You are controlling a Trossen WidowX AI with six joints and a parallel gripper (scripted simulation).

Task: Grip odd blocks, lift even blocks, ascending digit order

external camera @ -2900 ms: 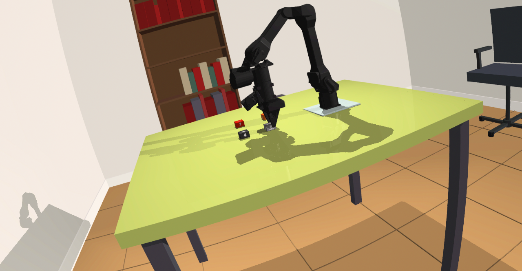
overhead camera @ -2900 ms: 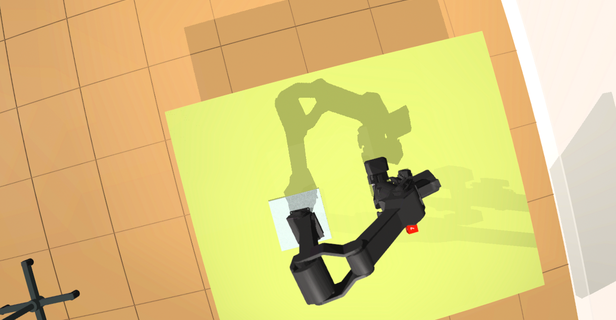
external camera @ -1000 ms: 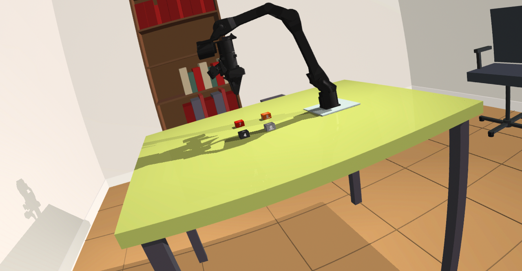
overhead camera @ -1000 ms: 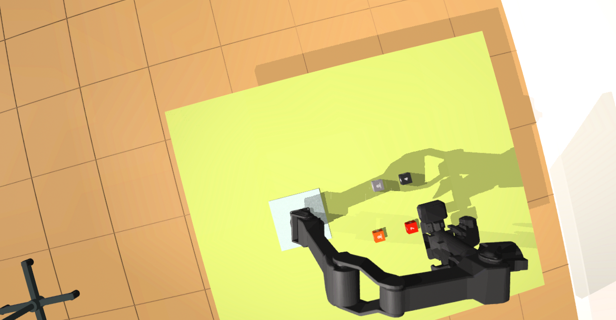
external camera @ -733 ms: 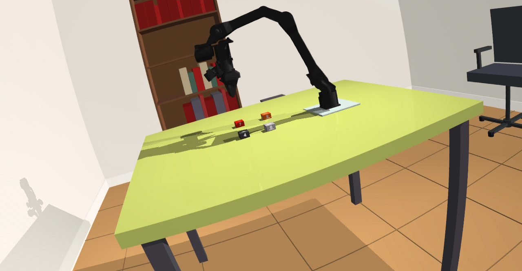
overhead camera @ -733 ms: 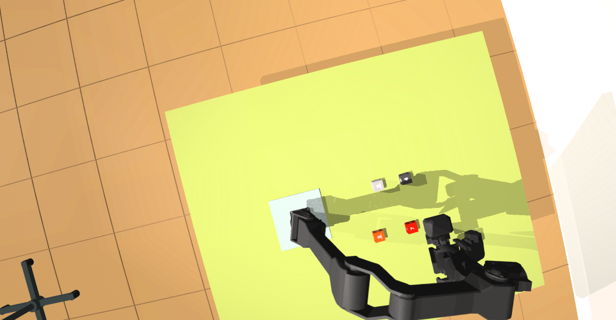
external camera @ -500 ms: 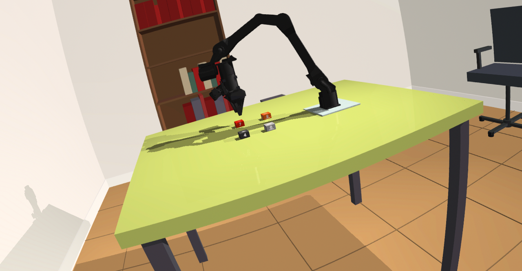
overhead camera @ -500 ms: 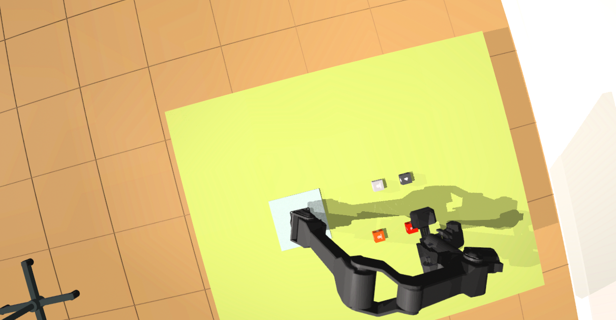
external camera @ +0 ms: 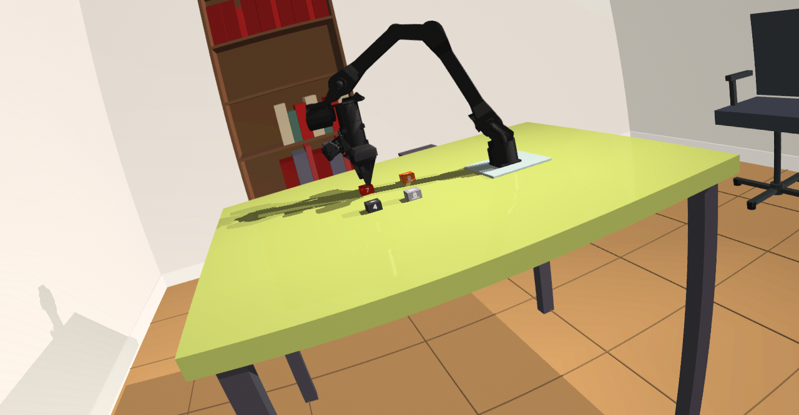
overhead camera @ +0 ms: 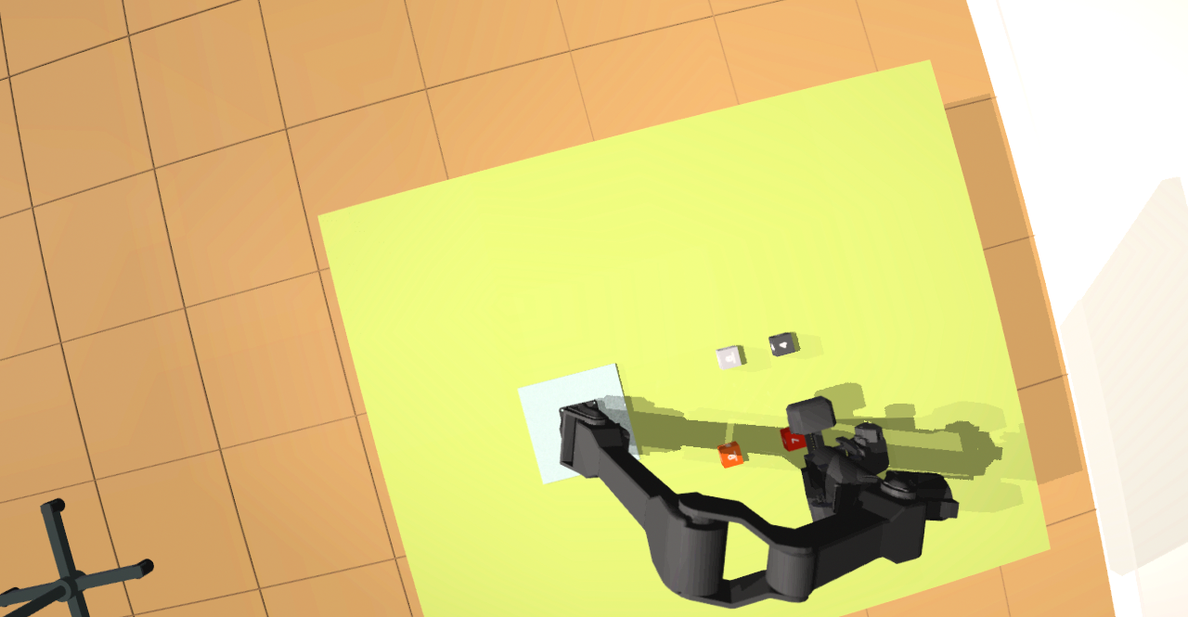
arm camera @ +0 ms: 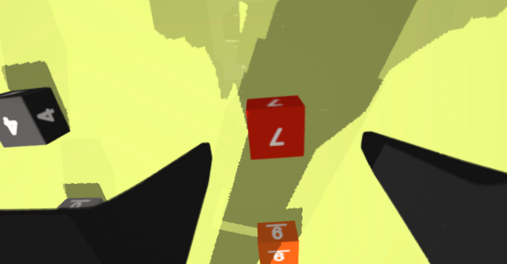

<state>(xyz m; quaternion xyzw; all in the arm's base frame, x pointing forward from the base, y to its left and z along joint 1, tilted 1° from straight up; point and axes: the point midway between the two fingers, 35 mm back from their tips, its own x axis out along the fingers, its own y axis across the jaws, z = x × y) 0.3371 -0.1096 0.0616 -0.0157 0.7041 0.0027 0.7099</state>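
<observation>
The red block lies 2 cm below my gripper tip. Round my gripper tip: grey block 16 cm to the left, 8 cm behind, 2 cm below; black block 16 cm to the left, 2 cm below, 2 cm ahead; orange block 11 cm behind, 2 cm below.
</observation>
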